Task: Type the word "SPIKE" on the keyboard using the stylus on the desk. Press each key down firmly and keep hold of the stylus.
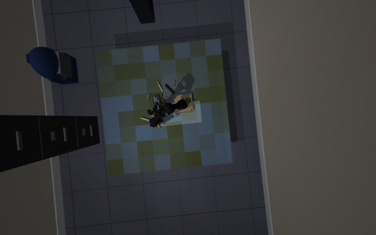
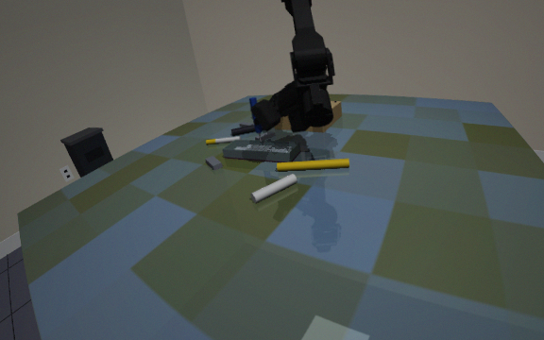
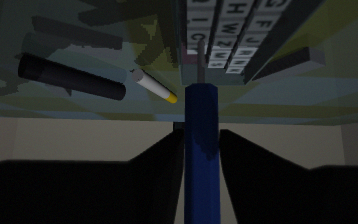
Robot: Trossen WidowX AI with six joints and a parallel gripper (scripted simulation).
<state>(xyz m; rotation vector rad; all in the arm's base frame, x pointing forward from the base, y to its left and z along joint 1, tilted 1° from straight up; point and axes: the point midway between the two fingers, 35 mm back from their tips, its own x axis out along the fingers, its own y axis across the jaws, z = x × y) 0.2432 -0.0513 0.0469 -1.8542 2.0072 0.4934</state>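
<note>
Now: the small grey block 11 cm to the right of my gripper tip, 8 cm below it and 8 cm ahead of it. Also, from my gripper tip: yellow cylinder 16 cm to the left, 8 cm below, 8 cm ahead; blue stylus 1 cm below; grey stylus tip 5 cm below.
</note>
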